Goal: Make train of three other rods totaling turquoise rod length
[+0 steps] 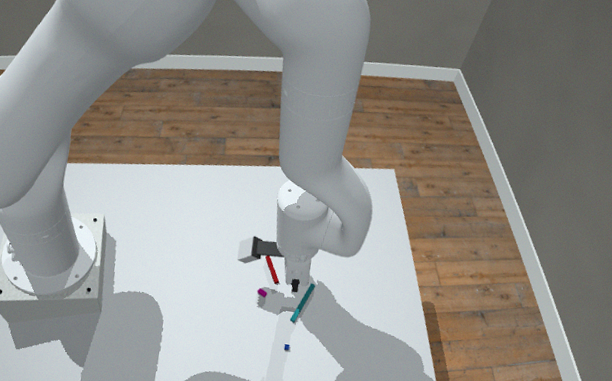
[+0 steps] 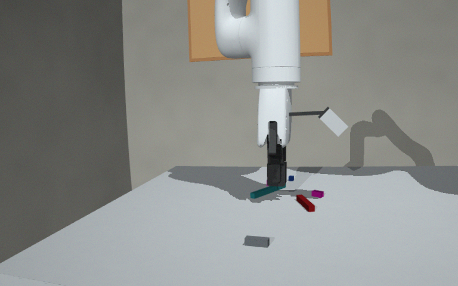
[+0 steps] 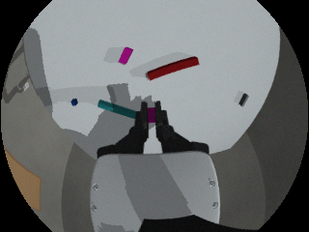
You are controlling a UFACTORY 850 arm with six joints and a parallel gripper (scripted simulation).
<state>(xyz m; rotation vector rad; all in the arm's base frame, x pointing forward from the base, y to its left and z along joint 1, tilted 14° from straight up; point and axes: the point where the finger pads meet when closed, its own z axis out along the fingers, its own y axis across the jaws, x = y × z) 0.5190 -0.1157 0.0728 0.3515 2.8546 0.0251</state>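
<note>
My gripper is now 50 mm past the blue rod, 140 mm to the left of it and 40 mm above it. Round my hand: turquoise rod (10 mm ahead, 50 mm to the right, 40 mm below); then grey rod (50 mm ahead, 200 mm to the left, 40 mm below); then red rod (40 mm behind, 40 mm to the left, 40 mm below).
</note>
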